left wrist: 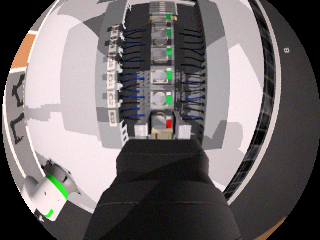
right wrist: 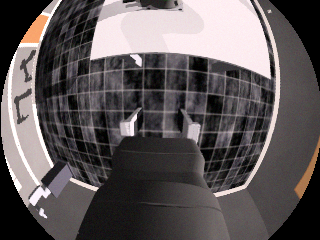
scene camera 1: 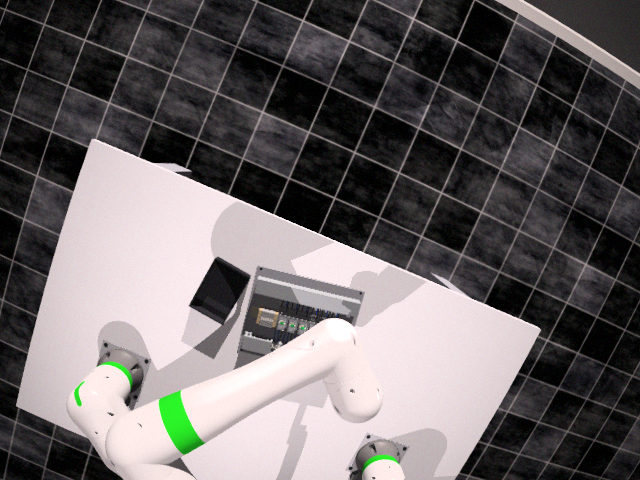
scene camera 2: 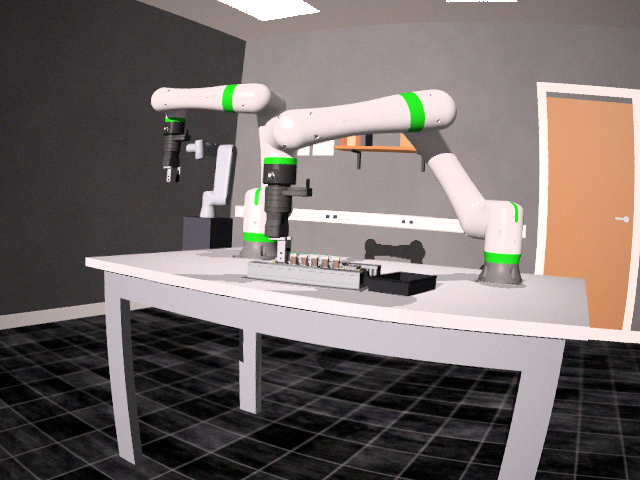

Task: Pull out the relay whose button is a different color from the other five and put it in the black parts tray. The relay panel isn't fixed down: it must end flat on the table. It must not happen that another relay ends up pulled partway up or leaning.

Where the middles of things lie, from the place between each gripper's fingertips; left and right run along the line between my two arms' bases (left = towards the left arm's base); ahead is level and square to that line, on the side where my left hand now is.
Labels:
I see my left gripper (scene camera 2: 283, 261) 9 cm to the right of the grey relay panel (scene camera 1: 345, 302), 4 cm above it and 1 cm past it. Also, from my left hand: black parts tray (scene camera 1: 220, 287) 34 cm to the left, 4 cm below.
The grey relay panel is 38 cm ahead of my right hand, 89 cm to the left of it and 26 cm below it. Also, from my right hand: black parts tray 39 cm ahead, 114 cm to the left, 27 cm below.

